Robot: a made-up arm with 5 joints.
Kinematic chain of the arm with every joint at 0, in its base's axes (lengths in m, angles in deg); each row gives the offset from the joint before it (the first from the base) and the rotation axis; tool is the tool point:
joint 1: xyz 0 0 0.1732 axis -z
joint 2: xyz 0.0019 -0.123 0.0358 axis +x
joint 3: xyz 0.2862 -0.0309 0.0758 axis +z
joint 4: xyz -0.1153 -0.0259 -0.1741 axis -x
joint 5: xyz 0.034 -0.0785 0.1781 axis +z
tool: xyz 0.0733 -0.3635 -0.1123
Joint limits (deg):
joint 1: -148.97..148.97
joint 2: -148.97..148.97
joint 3: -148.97..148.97
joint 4: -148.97..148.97
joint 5: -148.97..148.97
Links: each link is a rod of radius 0.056 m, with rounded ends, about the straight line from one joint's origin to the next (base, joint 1, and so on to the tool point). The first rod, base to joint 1, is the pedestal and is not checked.
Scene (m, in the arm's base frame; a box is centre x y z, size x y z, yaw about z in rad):
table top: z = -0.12
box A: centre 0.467 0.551 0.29 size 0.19 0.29 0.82 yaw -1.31
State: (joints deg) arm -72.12 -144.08 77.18 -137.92 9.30
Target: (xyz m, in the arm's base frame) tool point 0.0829 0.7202 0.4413
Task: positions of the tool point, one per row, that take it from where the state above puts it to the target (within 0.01 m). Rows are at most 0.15 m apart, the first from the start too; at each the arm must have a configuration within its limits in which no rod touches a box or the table.
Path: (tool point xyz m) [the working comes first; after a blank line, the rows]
Joints at the target: -132.24 -121.16 76.12 -78.41 16.93
Straight joint move there: touches box A.

1: 0.4183 0.0202 0.5458
2: 0.3832 0.1110 0.5734
3: 0.3288 0.1906 0.5992
4: 0.2581 0.2547 0.6231
5: 0.1750 0.3001 0.6449
6: 0.1959 0.4365 0.6121
7: 0.1849 0.5570 0.5589
8: 0.1451 0.6530 0.4980
9: 0.0828 0.7202 0.4413

